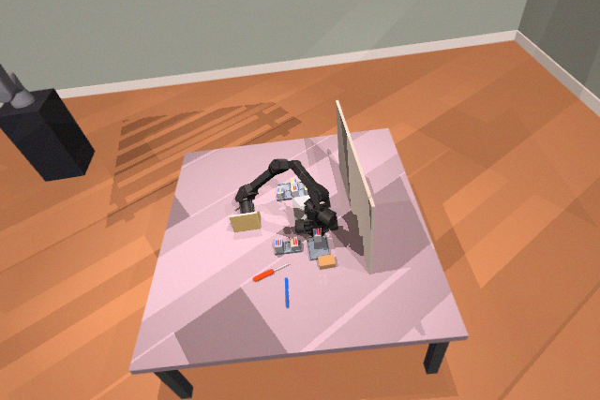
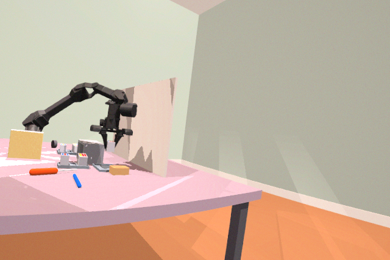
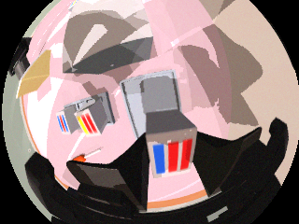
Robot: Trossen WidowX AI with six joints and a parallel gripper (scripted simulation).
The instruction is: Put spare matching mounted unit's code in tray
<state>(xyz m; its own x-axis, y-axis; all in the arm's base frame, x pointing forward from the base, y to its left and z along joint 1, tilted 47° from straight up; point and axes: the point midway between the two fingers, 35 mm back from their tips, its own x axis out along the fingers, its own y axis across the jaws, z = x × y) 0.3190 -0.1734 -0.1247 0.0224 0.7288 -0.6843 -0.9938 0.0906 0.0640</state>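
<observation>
Right now the grey tray is 9 cm below my gripper tip. The rest, counted from my gripper tip: rack 15 cm behind, 3 cm to the left, 8 cm below; grey spare 2 cm above; tan block 2 cm ahead, 9 cm to the right, 8 cm below.
</observation>
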